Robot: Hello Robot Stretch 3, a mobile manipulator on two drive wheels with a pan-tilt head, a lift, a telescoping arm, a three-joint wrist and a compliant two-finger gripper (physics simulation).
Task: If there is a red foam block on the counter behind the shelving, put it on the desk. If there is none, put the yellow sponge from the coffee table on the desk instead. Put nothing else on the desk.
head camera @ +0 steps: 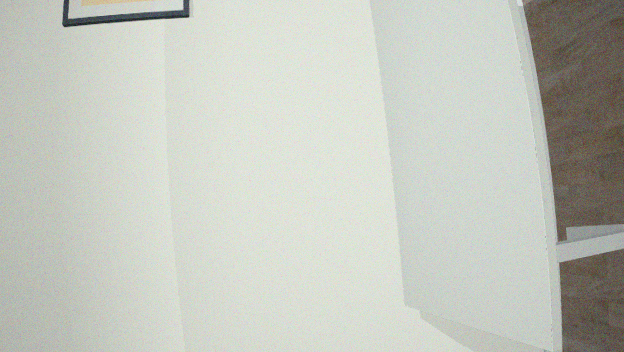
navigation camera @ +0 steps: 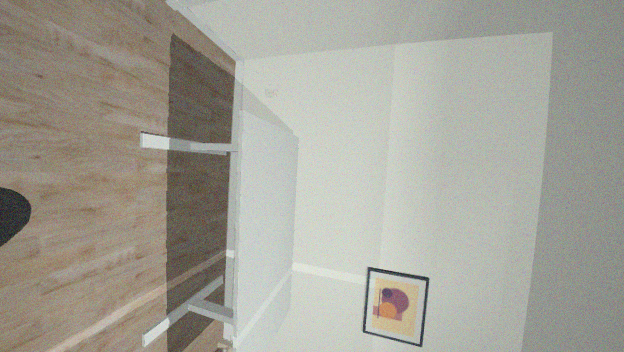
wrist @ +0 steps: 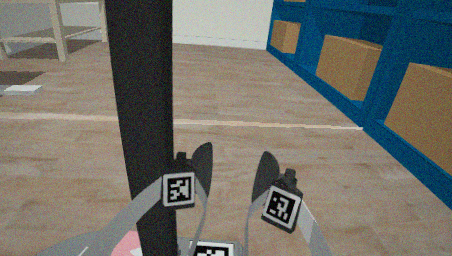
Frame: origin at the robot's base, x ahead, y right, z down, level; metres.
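Where they show: gripper, between the fingertips: (wrist: 235,165).
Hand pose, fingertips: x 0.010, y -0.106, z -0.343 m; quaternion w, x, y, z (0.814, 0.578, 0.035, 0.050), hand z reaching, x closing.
After its pixels a point has its place.
A white table that looks like the desk (head camera: 470,150) {x -1.021, y -0.011, z -0.721 m} (navigation camera: 265,200) {x -1.015, y -0.036, z -0.721 m} shows its bare top beside the wall in the head view and stands on white legs in the navigation view. Both views are turned sideways. My gripper (wrist: 235,165) {x 0.010, y -0.106, z -0.343 m} is open in the wrist view, with nothing between its fingers, above the wood floor. A blue shelving unit (wrist: 372,105) {x 0.669, y -0.876, z -0.128 m} stands at the right of the wrist view. No red foam block, yellow sponge or counter shows in these views.
A framed picture (head camera: 125,21) {x -1.656, y -0.535, z -1.579 m} (navigation camera: 396,306) {x -1.667, y -0.803, z -1.592 m} hangs on the wall. Brown boxes (wrist: 345,65) {x 0.657, y -1.199, z -0.225 m} fill shelf bays. A pale wooden table frame (wrist: 58,30) {x -1.194, y -1.592, z -0.223 m} and a white foot piece (wrist: 23,90) are at left. A black post (wrist: 145,100) crosses the wrist view. A dark rounded thing (navigation camera: 12,215) shows at the navigation view's left edge.
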